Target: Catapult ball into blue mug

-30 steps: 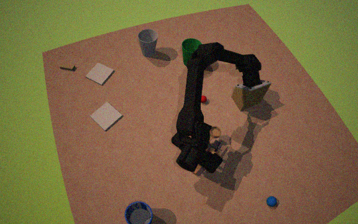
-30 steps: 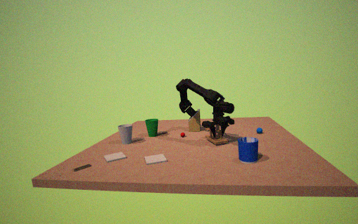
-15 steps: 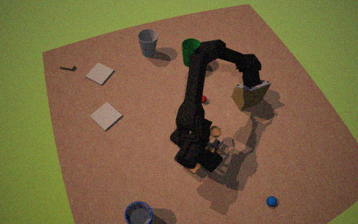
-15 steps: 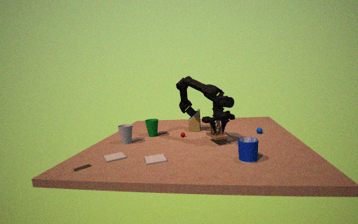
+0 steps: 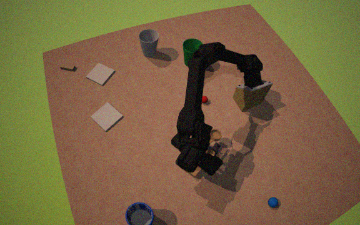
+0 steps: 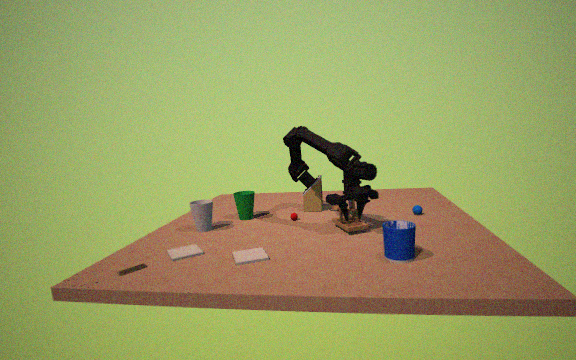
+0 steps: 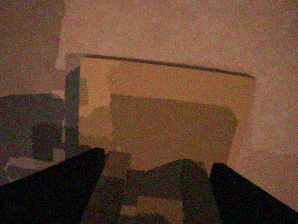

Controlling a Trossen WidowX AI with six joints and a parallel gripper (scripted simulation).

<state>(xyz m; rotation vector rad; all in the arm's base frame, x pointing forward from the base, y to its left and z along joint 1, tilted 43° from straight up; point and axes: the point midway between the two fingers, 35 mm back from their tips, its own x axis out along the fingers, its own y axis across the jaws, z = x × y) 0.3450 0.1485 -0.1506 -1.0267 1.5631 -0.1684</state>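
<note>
The red ball is 26 cm to the right of my gripper tip, 15 cm behind it and 3 cm below it. From my gripper tip the other things lie so: blue mug: 25 cm ahead, 15 cm to the left, 2 cm below; then blue ball: 25 cm to the left, 24 cm behind, 3 cm below; then wooden catapult: 6 cm behind, 3 cm to the right, 2 cm above.
</note>
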